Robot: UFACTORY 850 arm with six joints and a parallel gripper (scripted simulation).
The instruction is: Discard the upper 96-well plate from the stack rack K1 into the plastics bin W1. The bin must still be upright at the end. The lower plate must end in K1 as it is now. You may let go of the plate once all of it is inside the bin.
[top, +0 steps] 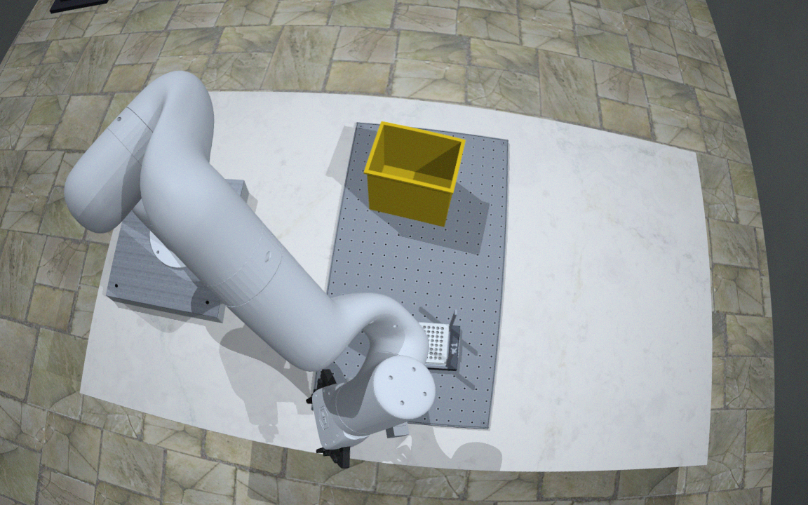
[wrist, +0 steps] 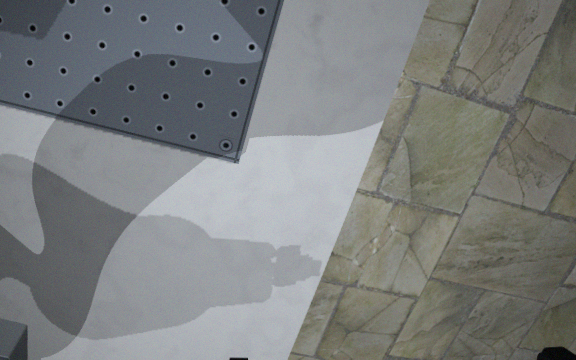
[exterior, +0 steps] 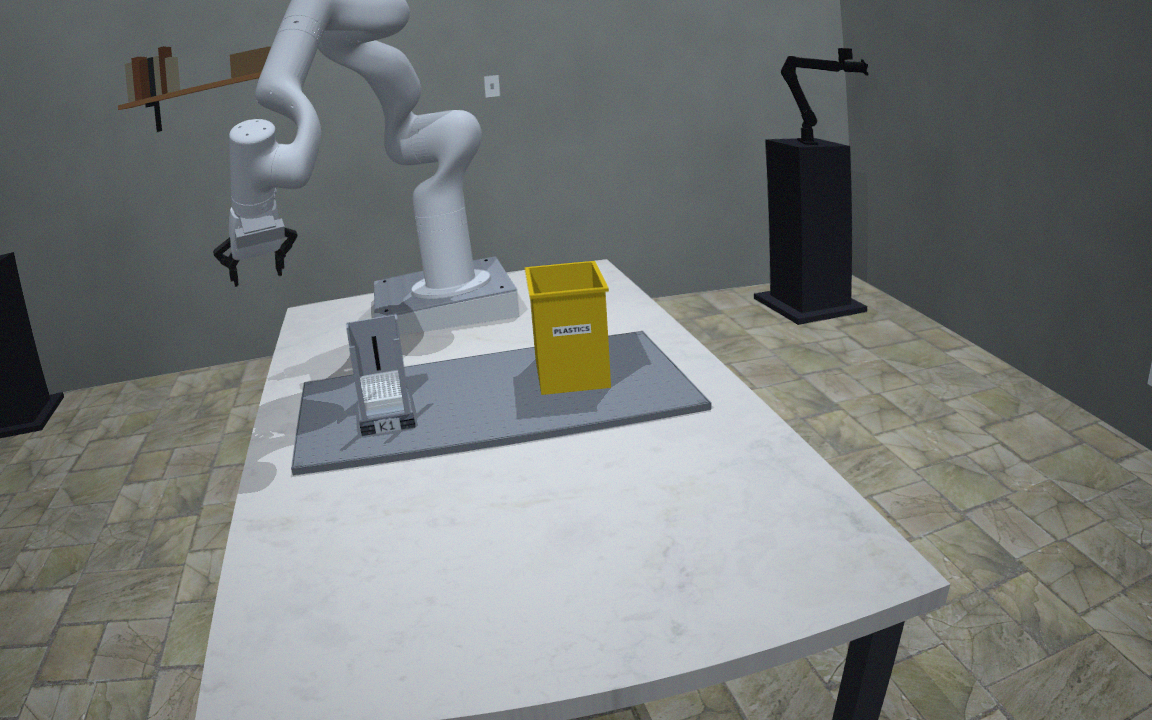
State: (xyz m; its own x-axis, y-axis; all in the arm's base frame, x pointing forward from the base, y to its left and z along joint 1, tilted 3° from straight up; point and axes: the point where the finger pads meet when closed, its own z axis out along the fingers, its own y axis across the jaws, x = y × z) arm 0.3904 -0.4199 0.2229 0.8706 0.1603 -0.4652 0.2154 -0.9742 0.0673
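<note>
Now: the 96-well plate 210 mm to the left of my hand, 210 mm below it and 160 mm ahead of it. The rest, counted from my hand: yellow plastics bin (550 mm to the left, 160 mm below, 140 mm ahead).
</note>
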